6 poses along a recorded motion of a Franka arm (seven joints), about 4.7 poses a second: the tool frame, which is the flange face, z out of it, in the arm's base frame.
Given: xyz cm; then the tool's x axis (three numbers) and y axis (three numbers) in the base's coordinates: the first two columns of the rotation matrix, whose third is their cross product.
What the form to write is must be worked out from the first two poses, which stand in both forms.
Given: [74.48 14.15 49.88 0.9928 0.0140 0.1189 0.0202 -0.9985 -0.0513]
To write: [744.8 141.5 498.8 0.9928 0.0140 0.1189 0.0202 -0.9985 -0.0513]
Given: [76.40 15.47 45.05 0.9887 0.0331 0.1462 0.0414 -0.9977 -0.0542]
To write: [764.0 154.7 450.5 0.9887 0.0331 0.1462 0.0414 -0.9977 -0.0542]
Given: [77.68 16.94 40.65 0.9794 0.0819 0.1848 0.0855 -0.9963 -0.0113]
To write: [776.8 169.4 406.5 0.9794 0.0819 0.1848 0.0855 -0.9963 -0.0113]
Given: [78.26 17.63 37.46 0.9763 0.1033 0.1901 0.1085 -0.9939 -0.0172]
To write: [782.6 176.3 374.6 0.9763 0.1033 0.1901 0.1085 -0.9939 -0.0172]
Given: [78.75 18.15 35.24 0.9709 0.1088 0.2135 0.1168 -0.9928 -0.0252]
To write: [787.5 181.5 352.4 0.9709 0.1088 0.2135 0.1168 -0.9928 -0.0252]
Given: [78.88 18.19 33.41 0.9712 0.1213 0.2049 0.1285 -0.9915 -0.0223]
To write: [788.8 181.9 334.1 0.9712 0.1213 0.2049 0.1285 -0.9915 -0.0223]
